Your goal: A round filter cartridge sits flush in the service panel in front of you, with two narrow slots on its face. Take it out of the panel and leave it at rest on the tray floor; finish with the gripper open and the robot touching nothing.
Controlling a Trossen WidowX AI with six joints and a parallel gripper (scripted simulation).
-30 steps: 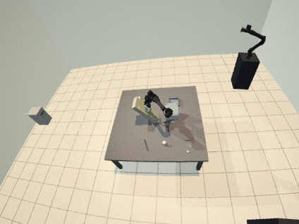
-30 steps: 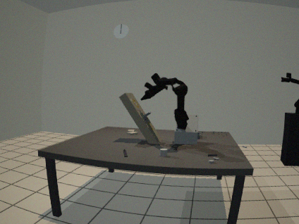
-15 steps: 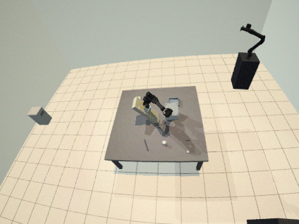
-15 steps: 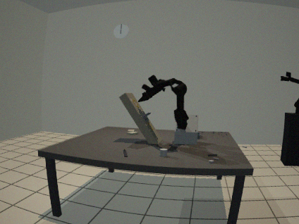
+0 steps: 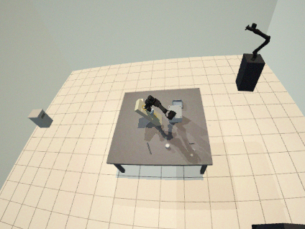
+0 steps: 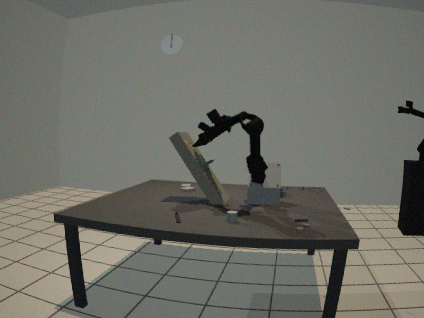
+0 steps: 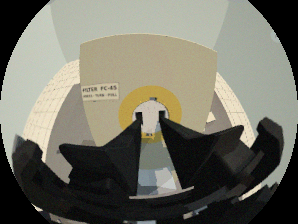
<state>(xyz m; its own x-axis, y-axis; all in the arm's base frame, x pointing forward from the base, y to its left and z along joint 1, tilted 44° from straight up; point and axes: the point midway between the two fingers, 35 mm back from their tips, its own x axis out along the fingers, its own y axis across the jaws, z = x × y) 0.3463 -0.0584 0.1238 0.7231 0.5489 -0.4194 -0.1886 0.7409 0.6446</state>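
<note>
The round white filter cartridge lies 2 cm ahead of my gripper tip and 1 cm below it. Also, from my gripper tip: grey square tray (38 cm behind, 34 cm to the right, 28 cm below).
</note>
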